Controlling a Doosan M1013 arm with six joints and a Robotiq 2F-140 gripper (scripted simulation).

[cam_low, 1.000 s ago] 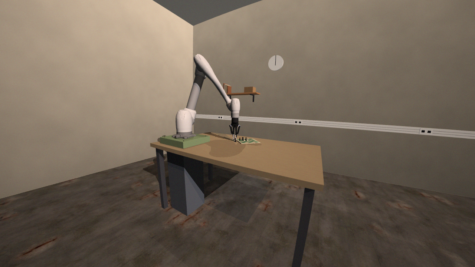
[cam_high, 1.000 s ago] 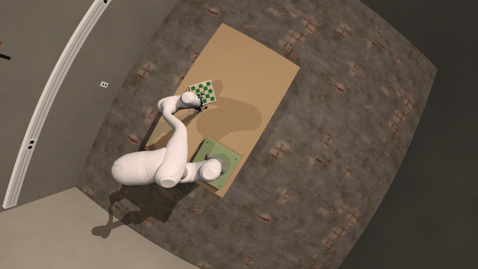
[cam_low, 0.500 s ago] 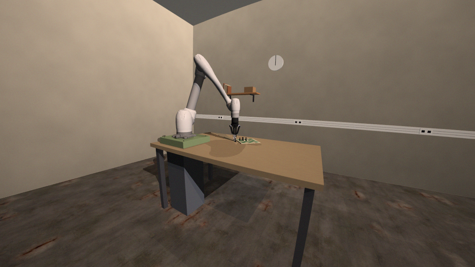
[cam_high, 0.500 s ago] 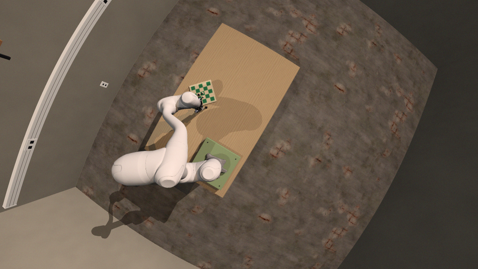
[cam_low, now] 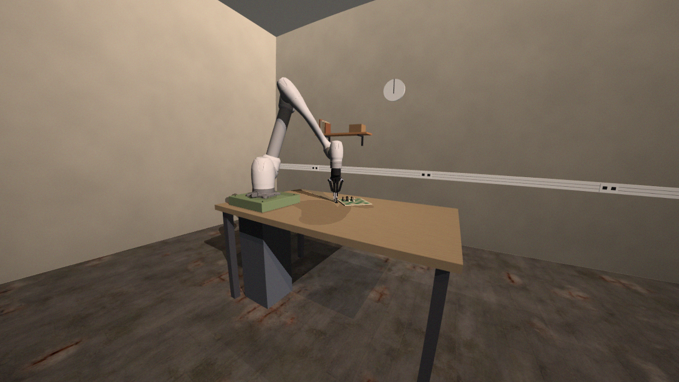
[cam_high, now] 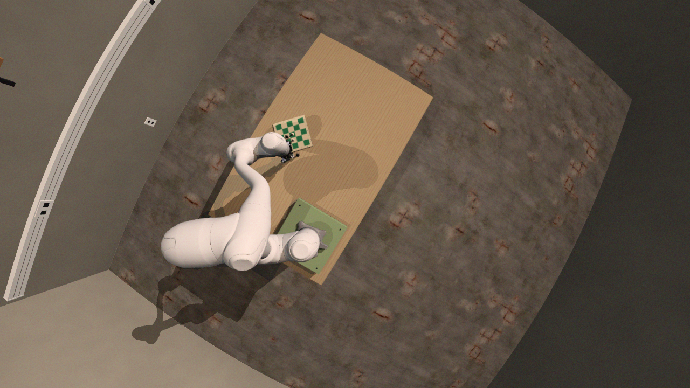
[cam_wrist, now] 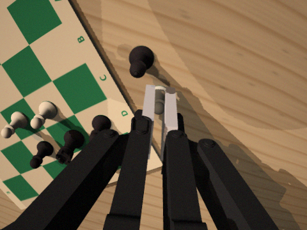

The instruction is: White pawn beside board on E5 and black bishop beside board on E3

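Now: the chessboard 13 cm ahead of my hand, 5 cm to the left of it and 4 cm below it.
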